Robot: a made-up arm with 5 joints.
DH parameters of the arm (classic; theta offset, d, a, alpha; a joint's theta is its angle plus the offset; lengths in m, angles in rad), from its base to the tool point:
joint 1: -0.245 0 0.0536 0
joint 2: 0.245 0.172 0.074 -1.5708
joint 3: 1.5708 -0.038 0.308 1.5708
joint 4: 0 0.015 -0.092 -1.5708
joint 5: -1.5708 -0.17 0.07 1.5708
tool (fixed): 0 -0.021 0 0
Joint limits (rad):
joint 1: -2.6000..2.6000
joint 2: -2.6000..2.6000
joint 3: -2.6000..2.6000
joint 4: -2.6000..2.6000
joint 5: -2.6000..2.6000
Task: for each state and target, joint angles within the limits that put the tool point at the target. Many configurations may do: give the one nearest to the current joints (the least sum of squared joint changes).
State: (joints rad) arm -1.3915 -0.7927 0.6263 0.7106 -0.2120
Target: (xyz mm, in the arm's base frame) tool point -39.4 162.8 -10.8
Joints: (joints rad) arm -1.5704 -1.1478 1.0416 -0.0137 -0.3205
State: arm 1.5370 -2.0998 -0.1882 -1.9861 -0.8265
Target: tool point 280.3 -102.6 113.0
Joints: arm 1.2863 -2.2719 -0.8475 -1.8691 -0.7192
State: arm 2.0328 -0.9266 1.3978 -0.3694 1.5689
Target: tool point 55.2 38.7 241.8
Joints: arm 2.5821 -0.4384 1.8774 -1.1440 1.9275
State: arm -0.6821 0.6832 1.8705 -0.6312 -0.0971
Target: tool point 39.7 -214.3 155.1
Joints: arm -0.3732 0.9676 1.9755 -0.5068 -0.0756
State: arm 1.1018 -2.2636 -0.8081 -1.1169 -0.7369
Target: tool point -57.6 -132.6 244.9
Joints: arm 0.7754 -2.6000 -1.4855 -0.8417 -0.7116
